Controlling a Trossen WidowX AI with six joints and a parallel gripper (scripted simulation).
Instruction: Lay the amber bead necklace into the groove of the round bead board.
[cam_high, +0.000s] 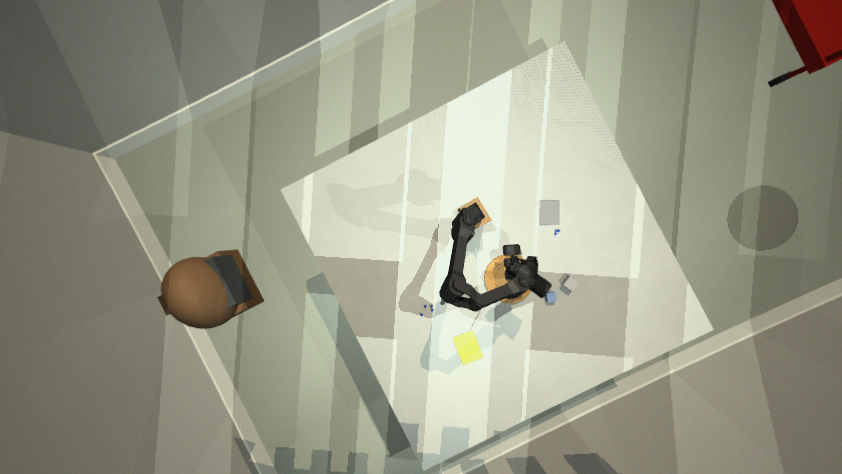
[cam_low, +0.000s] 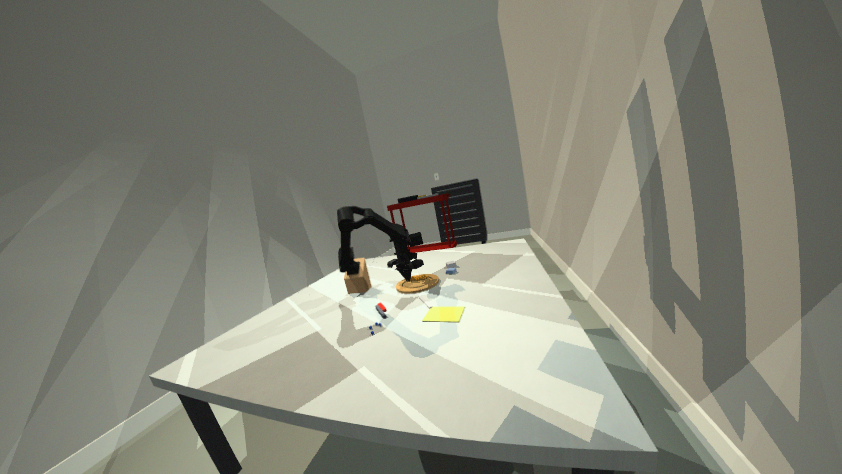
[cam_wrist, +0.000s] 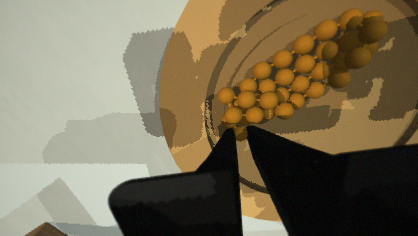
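Right now my gripper tip is 50 mm short of the round bead board, 20 mm to the left of it and 10 mm above it. Round my gripper tip: light blue cube (200 mm ahead, 90 mm to the left, 10 mm below); red-handled tool (250 mm to the right, 40 mm behind, 10 mm below); white cube (190 mm ahead, 180 mm to the left).
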